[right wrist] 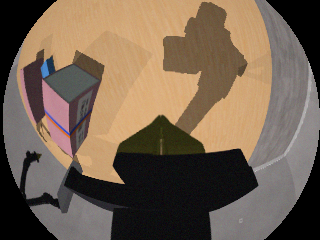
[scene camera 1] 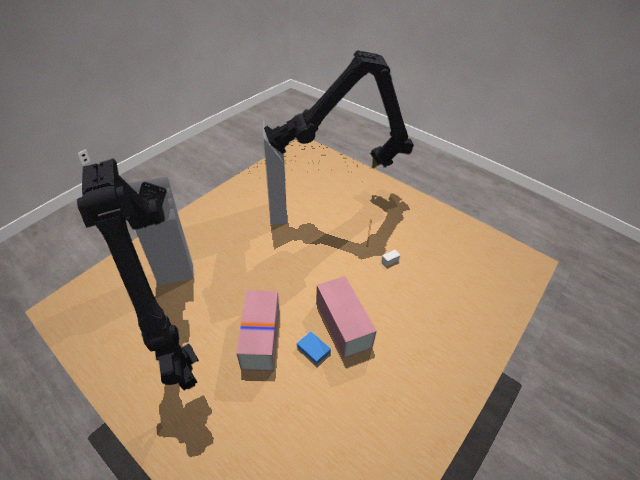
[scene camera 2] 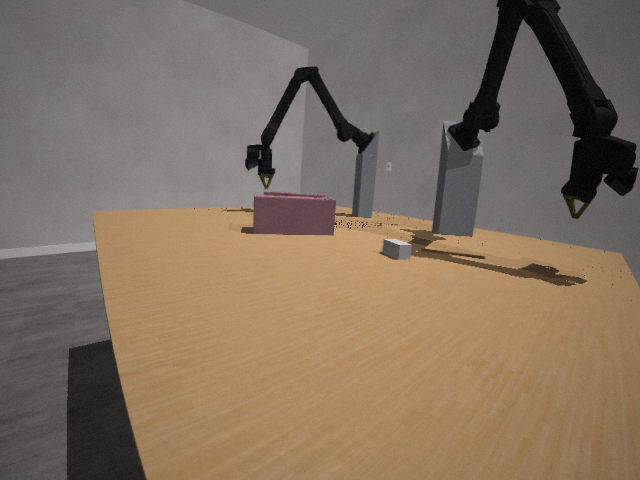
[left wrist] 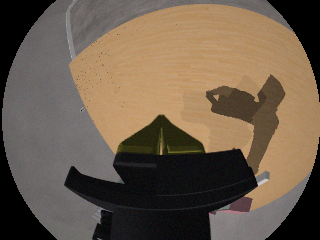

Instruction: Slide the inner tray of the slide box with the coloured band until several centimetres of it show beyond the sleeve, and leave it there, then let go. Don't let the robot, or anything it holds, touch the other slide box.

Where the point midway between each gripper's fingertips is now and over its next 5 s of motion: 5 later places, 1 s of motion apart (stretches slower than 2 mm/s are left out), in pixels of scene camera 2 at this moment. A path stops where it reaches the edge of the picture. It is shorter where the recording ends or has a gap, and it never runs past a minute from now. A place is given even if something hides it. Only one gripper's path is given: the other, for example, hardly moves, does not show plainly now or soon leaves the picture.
My left gripper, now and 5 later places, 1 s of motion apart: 575, 218; 553, 217; 531, 194; 503, 150; 397, 193; 322, 192
